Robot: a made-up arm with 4 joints.
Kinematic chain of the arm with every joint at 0, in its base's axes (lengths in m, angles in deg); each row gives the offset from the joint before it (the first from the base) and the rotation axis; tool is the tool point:
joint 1: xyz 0 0 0.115 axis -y
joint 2: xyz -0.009 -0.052 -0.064 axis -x
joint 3: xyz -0.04 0.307 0 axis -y
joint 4: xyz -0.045 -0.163 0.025 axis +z
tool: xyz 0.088 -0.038 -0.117
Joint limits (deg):
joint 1: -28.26..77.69
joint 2: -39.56..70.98
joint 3: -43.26..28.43
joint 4: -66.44..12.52
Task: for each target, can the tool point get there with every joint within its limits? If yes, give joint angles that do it. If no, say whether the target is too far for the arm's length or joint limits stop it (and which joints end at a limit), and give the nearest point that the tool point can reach.
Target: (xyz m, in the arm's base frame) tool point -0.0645 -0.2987 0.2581
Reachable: no: joint limits stop it (at a limit: joint 1, joint 2, joint 4) | nearest point -0.1442 -0.1255 0.0333 | short by 0.295 m
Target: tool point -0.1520 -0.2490 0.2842
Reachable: no: joint limits stop it (at a limit: joint 1, joint 2, joint 4) | nearest point -0.1739 -0.0989 0.0596 | short by 0.271 m
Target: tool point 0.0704 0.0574 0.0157
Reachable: yes | joints 57.36 -27.79 -10.50 -23.54
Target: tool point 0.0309 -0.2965 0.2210
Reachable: no: joint limits stop it (at a limit: joint 1, joint 2, joint 3) | nearest point 0.1348 -0.1192 0.0647 | short by 0.258 m
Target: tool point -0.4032 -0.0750 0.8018
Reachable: no: too far | nearest point -0.1564 0.0083 0.1294 | short by 0.721 m
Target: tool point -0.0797 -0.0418 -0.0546
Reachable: yes | joints -12.08 33.04 -8.04 -24.26
